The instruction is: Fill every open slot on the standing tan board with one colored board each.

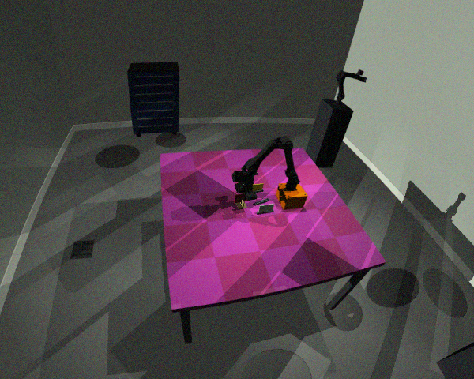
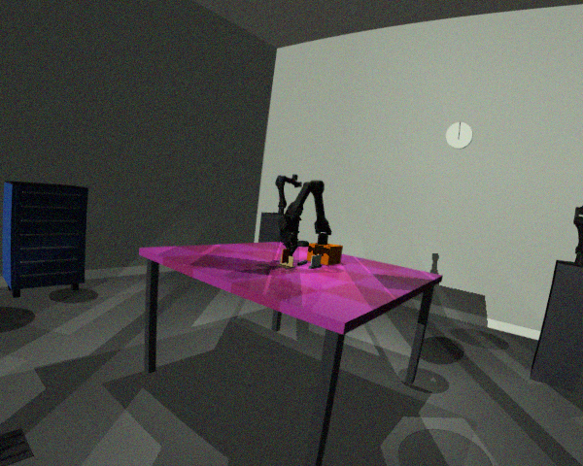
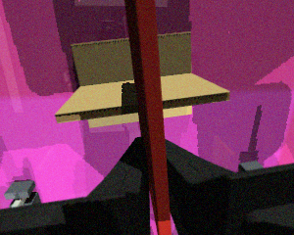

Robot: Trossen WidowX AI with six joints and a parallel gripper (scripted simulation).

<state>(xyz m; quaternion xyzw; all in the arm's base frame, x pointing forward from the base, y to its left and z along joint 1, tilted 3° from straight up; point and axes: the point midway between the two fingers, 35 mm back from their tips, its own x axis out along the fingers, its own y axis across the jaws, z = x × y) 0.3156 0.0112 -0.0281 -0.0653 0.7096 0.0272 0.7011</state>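
Now: the red board 30 mm ahead of my gripper tip. Round my gripper tip: yellow board: 110 mm to the right, 110 mm behind, 20 mm below; tan board: 30 mm ahead, 20 mm below; pale grey board: 120 mm behind, 90 mm to the left, 20 mm below.
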